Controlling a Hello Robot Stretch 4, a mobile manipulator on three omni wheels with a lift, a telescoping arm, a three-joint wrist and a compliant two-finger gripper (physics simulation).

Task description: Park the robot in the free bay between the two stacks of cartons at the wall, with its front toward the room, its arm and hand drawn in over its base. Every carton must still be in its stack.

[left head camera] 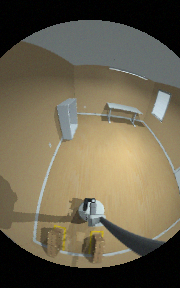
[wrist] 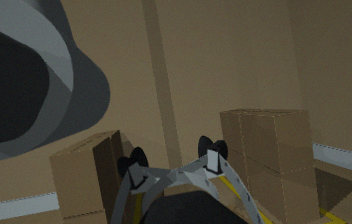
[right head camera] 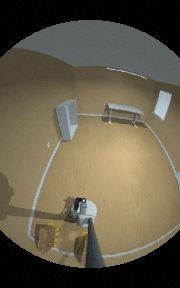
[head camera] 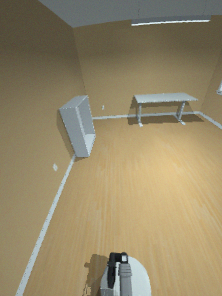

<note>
In view: the gripper (wrist: 172, 153) and a grey cabinet (head camera: 76, 114).
</note>
